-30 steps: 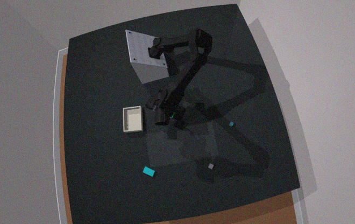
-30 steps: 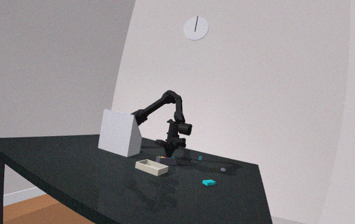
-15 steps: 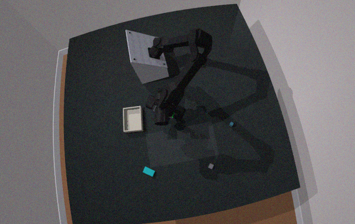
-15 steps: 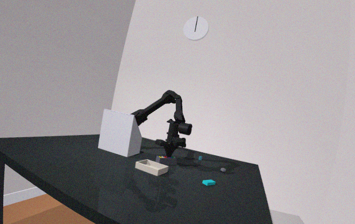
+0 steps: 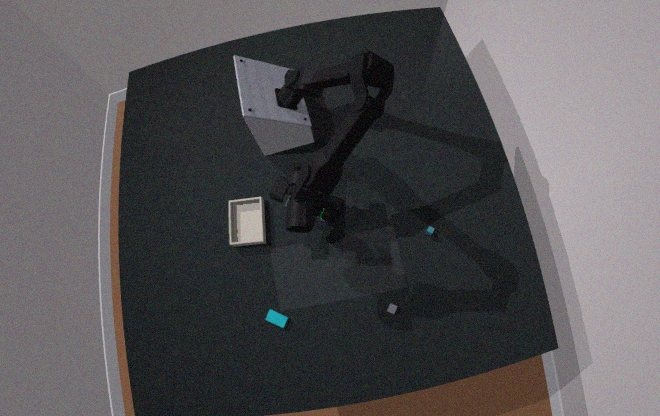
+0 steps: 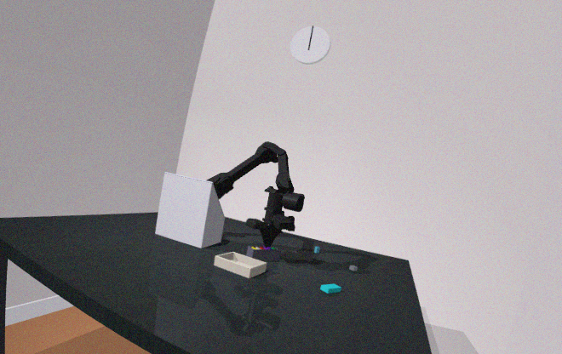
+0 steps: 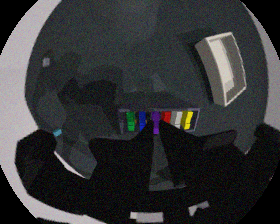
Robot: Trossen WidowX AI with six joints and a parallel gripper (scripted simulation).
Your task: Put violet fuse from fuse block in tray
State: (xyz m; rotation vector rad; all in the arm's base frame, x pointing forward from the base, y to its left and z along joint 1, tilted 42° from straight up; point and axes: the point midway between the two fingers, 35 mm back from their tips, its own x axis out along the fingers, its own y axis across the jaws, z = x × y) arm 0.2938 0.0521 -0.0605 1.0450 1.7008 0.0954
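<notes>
The cream tray lies 190 mm to the right of my gripper tip, 40 mm below it and 10 mm behind it. From my gripper tip the other things lie so: violet fuse: 10 mm below; then cyan block: 270 mm ahead, 160 mm to the right, 40 mm below; then cyan cube: 310 mm to the left, 140 mm ahead, 30 mm below.
</notes>
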